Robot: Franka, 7 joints.
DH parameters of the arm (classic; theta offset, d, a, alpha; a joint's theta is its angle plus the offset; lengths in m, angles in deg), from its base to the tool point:
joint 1: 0 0.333 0 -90
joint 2: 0 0 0 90
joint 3: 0 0.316 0.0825 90
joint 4: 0 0 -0.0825 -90
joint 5: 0 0.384 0 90
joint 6: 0 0 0.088 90
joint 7: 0 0.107 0 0
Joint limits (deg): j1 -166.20..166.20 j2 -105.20..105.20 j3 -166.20..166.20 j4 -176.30..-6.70 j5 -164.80..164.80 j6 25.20..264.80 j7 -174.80..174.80
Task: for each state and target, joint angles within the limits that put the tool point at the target. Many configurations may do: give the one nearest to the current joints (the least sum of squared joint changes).
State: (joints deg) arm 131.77 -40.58 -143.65 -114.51 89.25 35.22 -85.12
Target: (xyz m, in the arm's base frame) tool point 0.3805 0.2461 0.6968
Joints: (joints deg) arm 146.00 -9.45 -122.41 -93.39 94.12 26.05 -85.12
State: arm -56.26 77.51 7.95 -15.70 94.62 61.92 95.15
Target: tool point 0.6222 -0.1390 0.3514
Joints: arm -34.21 62.77 22.63 -55.46 71.57 25.20 95.15
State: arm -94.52 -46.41 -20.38 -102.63 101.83 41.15 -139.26
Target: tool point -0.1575 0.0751 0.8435
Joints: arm -97.58 -61.74 -37.99 -110.83 97.93 32.27 -139.26
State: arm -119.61 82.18 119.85 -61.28 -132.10 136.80 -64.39
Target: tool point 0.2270 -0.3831 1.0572
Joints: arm -97.49 40.35 128.36 -39.48 -134.84 133.38 -64.39
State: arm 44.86 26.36 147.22 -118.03 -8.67 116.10 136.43
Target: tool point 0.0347 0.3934 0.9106
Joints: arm 17.49 66.74 142.97 -88.35 -9.39 120.81 136.43
